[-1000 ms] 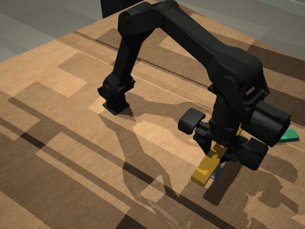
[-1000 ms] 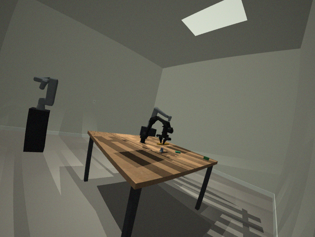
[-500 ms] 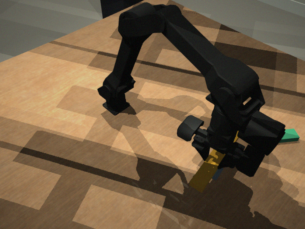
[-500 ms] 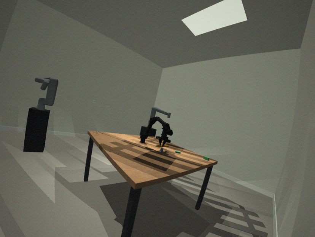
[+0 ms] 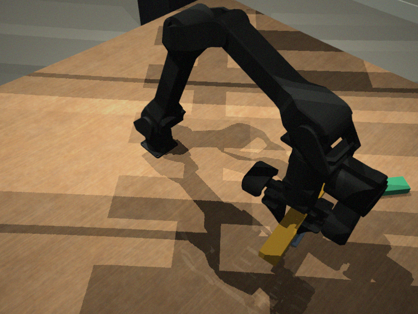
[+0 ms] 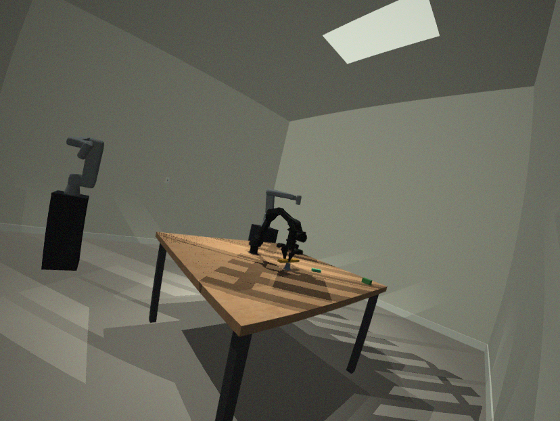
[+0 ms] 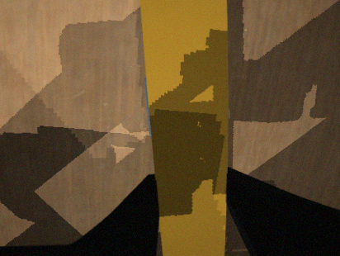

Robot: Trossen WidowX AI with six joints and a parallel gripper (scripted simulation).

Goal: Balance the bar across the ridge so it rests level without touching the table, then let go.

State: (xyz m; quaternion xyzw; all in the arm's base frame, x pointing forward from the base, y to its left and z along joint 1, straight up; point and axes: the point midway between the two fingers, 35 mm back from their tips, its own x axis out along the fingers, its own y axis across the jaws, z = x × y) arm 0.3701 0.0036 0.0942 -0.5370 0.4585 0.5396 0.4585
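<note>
Right now my gripper tip is 3 cm to the right of the yellow bar.
</note>
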